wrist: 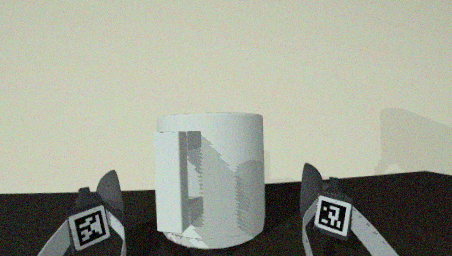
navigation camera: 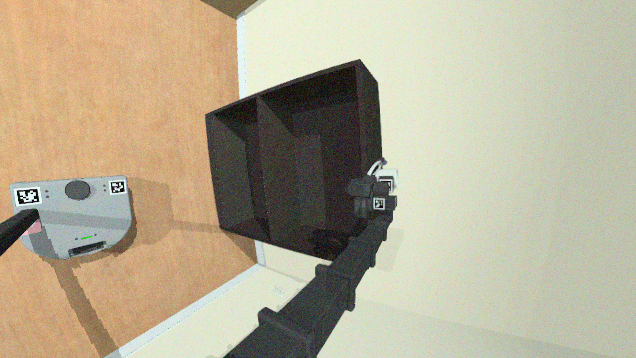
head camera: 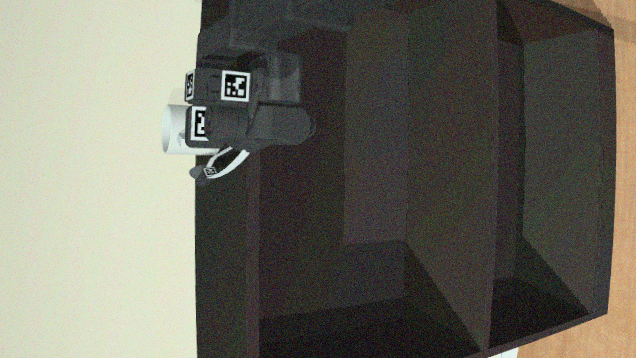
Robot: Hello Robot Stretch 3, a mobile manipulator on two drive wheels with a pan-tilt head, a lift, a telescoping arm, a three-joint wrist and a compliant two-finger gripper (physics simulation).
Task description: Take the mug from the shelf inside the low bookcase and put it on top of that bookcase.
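Pixels of known places: robot's base, origin of its link: (navigation camera: 78, 188).
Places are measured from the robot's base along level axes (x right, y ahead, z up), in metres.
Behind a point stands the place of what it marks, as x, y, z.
Observation:
The white mug (head camera: 175, 130) @(0.778, -0.016, 1.138) (navigation camera: 393, 175) @(0.780, -0.003, 1.136) (wrist: 225, 175) stands upright on top of the dark low bookcase (head camera: 220, 260) @(0.775, 0.192, 1.060) (navigation camera: 369, 110) @(0.731, 0.252, 1.060) (wrist: 35, 220), its handle facing the wrist camera. My gripper (wrist: 212, 187) @(0.813, -0.018, 1.092) is open, with one finger on each side of the mug and a visible gap between each fingertip and the mug. In the head camera the gripper body covers part of the mug, and one finger shows beside it. In the navigation camera the gripper is at the bookcase's top edge, with the mug just beyond it.
The bookcase's open front shows two compartments split by a shelf (head camera: 450, 165) @(0.783, 0.026, 0.548) (navigation camera: 275, 165) @(0.744, 0.052, 0.548). A pale wall (head camera: 90, 225) @(0.968, 0.163, 1.256) (navigation camera: 500, 150) @(0.972, 0.089, 1.564) (wrist: 225, 55) stands behind it. My telescoping arm (navigation camera: 320, 300) @(0.160, -0.086, 1.157) reaches in from below in the navigation camera. My grey base (navigation camera: 75, 215) @(-0.019, -0.095, 0.160) stands on the wooden floor (navigation camera: 125, 90) @(0.204, 0.482, 0.000).

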